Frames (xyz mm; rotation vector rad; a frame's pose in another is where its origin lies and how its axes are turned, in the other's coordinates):
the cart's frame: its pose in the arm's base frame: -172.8 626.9 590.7 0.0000 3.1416 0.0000
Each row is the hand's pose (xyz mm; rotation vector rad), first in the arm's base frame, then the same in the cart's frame.
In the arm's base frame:
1: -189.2 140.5 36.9 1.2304 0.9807 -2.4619
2: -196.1 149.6 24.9 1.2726 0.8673 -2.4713
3: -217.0 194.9 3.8 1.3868 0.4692 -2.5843
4: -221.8 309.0 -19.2 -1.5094 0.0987 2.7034
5: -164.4 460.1 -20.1 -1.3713 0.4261 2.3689
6: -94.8 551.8 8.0 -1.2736 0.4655 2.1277
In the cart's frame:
1: 16.4 -486.4 553.8 2.1867 -0.2864 1.0929
2: 23.3 -477.3 565.8 2.2426 -0.3048 1.1548
3: 44.2 -432.0 586.9 2.4803 -0.2449 1.3310
4: 49.0 -317.9 609.9 -2.6867 -0.0674 -1.5001
5: -8.4 -166.8 610.8 -2.4130 -0.5302 -1.3968
6: -78.0 -75.1 582.7 -2.2752 -0.8621 -1.3619

